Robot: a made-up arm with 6 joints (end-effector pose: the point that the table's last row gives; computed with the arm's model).
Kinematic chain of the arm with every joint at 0, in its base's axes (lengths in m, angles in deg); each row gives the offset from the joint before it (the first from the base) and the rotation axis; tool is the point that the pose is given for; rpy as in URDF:
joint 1: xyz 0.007 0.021 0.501 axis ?
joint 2: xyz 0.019 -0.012 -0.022 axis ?
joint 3: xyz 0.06 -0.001 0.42 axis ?
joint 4: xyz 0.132 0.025 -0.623 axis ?
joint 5: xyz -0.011 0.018 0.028 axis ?
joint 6: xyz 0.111 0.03 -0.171 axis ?
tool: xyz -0.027 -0.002 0.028 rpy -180 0 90
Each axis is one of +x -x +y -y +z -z.
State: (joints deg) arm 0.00 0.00 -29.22 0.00 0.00 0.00
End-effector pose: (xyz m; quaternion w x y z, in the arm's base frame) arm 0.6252 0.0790 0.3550 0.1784 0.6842 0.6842 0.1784
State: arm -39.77 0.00 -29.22 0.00 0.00 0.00
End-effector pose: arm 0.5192 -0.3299 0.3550 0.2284 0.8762 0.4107 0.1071
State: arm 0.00 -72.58 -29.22 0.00 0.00 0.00
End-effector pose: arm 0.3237 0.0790 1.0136 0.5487 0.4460 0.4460 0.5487
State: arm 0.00 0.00 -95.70 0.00 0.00 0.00
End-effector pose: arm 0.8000 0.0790 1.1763 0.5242 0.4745 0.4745 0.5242
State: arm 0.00 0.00 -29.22 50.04 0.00 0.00
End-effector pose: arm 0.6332 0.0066 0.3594 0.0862 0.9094 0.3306 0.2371
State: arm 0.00 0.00 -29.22 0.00 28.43 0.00
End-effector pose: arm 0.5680 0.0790 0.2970 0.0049 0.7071 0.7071 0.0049
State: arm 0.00 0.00 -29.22 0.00 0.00 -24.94
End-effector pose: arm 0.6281 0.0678 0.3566 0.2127 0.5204 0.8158 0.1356
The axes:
joint 1: +z
joint 2: +y
joint 3: +y
joint 4: -z
joint 5: +y
joint 6: -z

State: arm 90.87 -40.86 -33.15 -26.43 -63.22 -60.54
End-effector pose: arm -0.1042 0.4308 0.9345 0.4696 -0.3769 0.1890 0.7757
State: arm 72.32 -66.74 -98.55 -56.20 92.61 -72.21
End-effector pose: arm 0.0513 -0.1947 1.3768 0.6285 -0.0623 0.7673 0.1112
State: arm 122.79 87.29 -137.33 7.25 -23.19 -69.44
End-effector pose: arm -0.6255 0.9731 0.2085 0.1732 -0.5849 0.5507 0.5697
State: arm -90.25 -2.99 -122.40 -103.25 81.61 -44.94
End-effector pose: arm -0.1249 -0.5334 1.4234 0.0792 -0.6024 -0.0497 0.7927
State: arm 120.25 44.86 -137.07 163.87 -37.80 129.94
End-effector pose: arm -0.4007 0.9273 0.7403 0.2031 -0.6132 0.6348 0.4240
